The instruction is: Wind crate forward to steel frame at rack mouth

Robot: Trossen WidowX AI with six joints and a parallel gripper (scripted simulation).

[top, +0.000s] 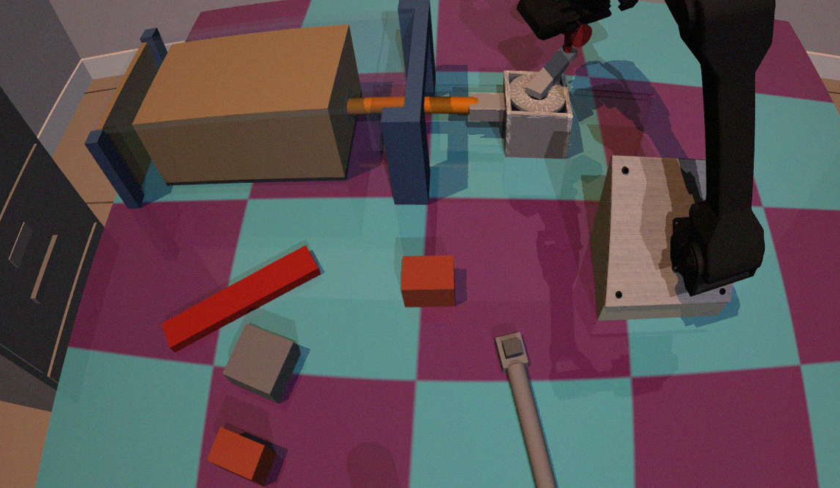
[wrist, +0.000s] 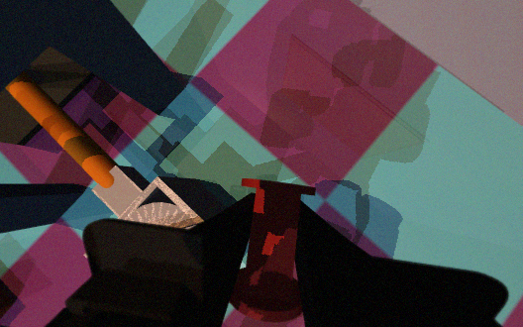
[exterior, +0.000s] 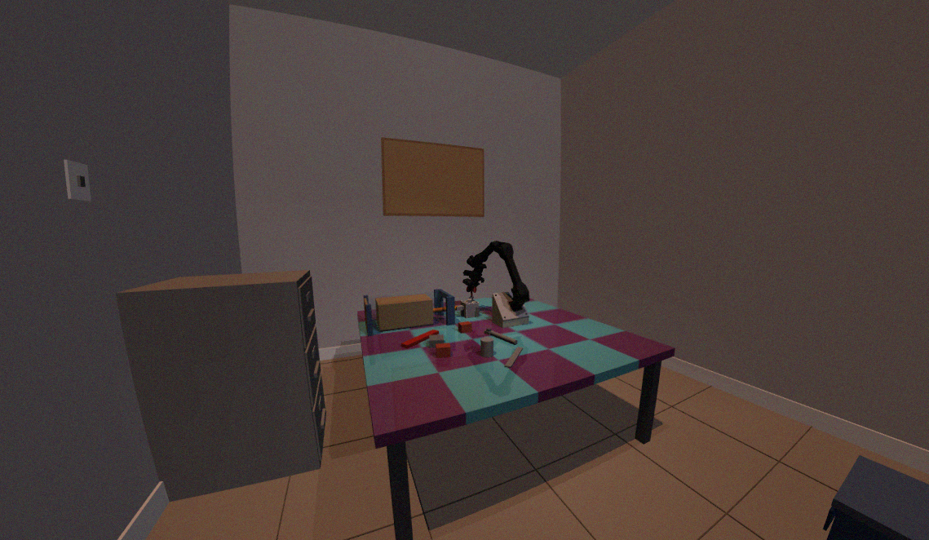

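My gripper tip is now 10 mm short of the grey crank handle, 40 mm to the right of it and 30 mm above it. From my gripper tip the other things lie so: blue steel frame 210 mm ahead, 90 mm to the left, 30 mm below; red knob 10 mm behind, 10 mm to the left; grey winch 30 mm ahead, 90 mm to the left, 100 mm below.
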